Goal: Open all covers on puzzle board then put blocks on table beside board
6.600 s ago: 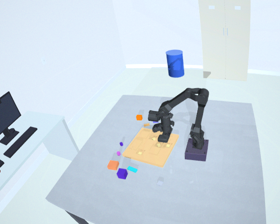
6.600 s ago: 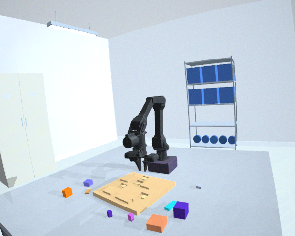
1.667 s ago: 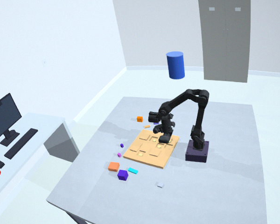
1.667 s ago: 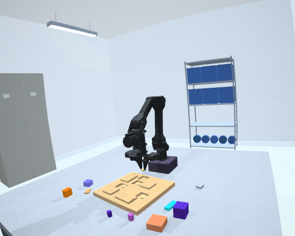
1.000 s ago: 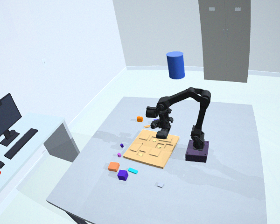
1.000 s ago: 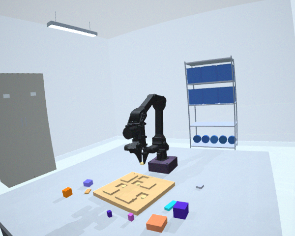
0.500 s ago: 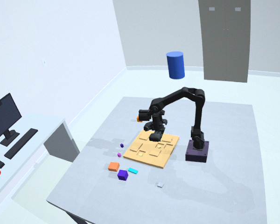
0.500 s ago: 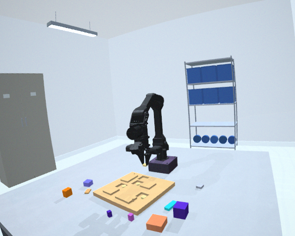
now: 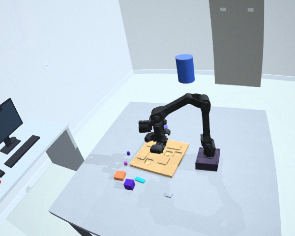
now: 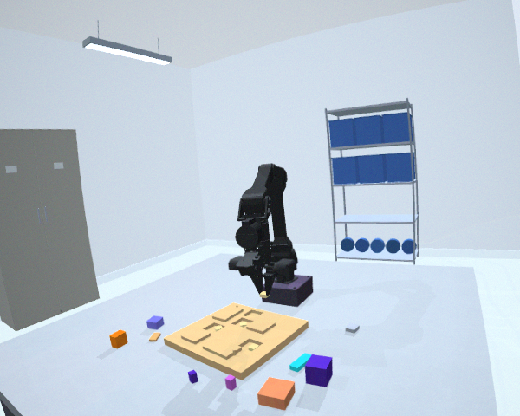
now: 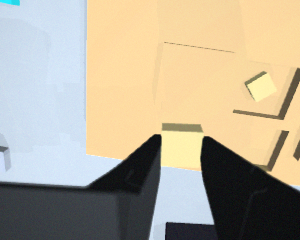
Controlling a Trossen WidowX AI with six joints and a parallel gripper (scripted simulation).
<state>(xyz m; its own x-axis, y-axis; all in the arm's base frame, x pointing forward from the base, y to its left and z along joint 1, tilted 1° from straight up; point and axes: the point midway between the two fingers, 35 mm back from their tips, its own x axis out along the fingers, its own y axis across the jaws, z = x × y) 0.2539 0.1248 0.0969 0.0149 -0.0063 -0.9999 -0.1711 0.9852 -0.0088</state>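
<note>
The puzzle board lies 70 mm ahead of my gripper tip, 70 mm to the right of it and 100 mm below it. The rest, counted from my gripper tip: magenta block: 240 mm ahead, 90 mm to the left, 110 mm below; then pale grey tile: 140 mm behind, 200 mm to the left, 120 mm below; then cyan bar: 80 mm ahead, 170 mm to the left, 120 mm below.
</note>
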